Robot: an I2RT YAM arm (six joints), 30 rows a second.
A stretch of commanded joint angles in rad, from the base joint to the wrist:
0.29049 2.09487 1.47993 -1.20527 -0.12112 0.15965
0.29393 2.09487 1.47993 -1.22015 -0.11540 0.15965
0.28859 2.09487 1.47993 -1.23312 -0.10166 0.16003
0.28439 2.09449 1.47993 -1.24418 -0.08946 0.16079
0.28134 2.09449 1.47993 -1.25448 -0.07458 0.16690
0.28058 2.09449 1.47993 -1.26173 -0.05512 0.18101
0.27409 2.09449 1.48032 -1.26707 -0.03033 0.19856
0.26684 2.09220 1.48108 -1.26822 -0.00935 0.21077
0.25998 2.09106 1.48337 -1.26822 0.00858 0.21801
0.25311 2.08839 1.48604 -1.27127 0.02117 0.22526
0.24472 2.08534 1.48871 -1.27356 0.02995 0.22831
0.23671 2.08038 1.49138 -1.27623 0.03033 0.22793
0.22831 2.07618 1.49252 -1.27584 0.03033 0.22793
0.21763 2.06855 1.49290 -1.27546 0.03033 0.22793
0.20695 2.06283 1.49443 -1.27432 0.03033 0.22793
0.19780 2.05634 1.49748 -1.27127 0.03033 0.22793
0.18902 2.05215 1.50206 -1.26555 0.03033 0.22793
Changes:
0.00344 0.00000 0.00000 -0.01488 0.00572 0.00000
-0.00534 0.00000 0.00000 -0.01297 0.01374 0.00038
-0.00420 -0.00038 0.00000 -0.01106 0.01220 0.00076
-0.00305 0.00000 0.00000 -0.01030 0.01488 0.00611
-0.00076 0.00000 0.00000 -0.00725 0.01946 0.01411
-0.00649 0.00000 0.00039 -0.00534 0.02479 0.01755
-0.00725 -0.00229 0.00076 -0.00115 0.02098 0.01221
-0.00686 -0.00114 0.00229 0.00000 0.01793 0.00724
-0.00687 -0.00267 0.00267 -0.00305 0.01259 0.00725
-0.00839 -0.00305 0.00267 -0.00229 0.00878 0.00305
-0.00801 -0.00496 0.00267 -0.00267 0.00038 -0.00038
-0.00840 -0.00420 0.00114 0.00039 0.00000 0.00000
-0.01068 -0.00763 0.00038 0.00038 0.00000 0.00000
-0.01068 -0.00572 0.00153 0.00114 0.00000 0.00000
-0.00915 -0.00649 0.00305 0.00305 0.00000 0.00000
-0.00878 -0.00419 0.00458 0.00572 0.00000 0.00000

